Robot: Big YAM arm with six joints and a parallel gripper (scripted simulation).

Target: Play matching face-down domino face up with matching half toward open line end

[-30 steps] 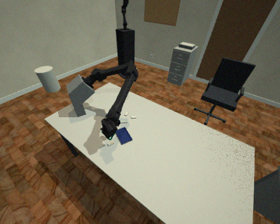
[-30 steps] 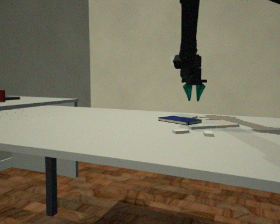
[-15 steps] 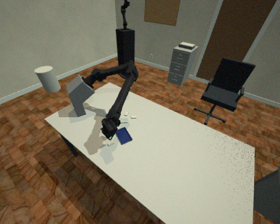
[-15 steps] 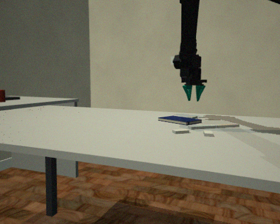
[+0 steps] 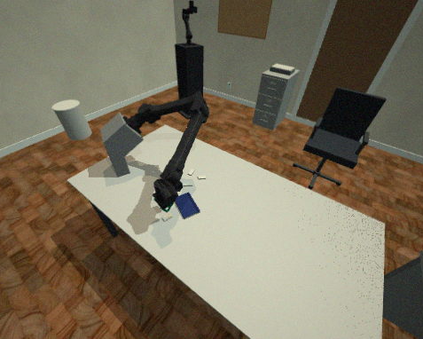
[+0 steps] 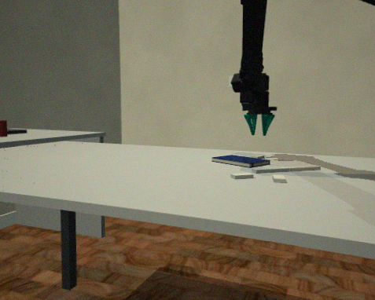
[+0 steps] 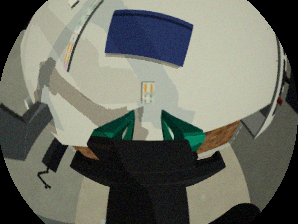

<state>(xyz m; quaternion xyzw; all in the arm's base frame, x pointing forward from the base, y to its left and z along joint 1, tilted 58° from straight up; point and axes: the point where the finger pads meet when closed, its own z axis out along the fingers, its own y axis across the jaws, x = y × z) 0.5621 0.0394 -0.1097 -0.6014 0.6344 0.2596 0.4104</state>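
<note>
My gripper is now 9 cm above the white domino. From my hand the other things lie so: book (1 cm behind, 13 cm to the left, 8 cm below).
</note>
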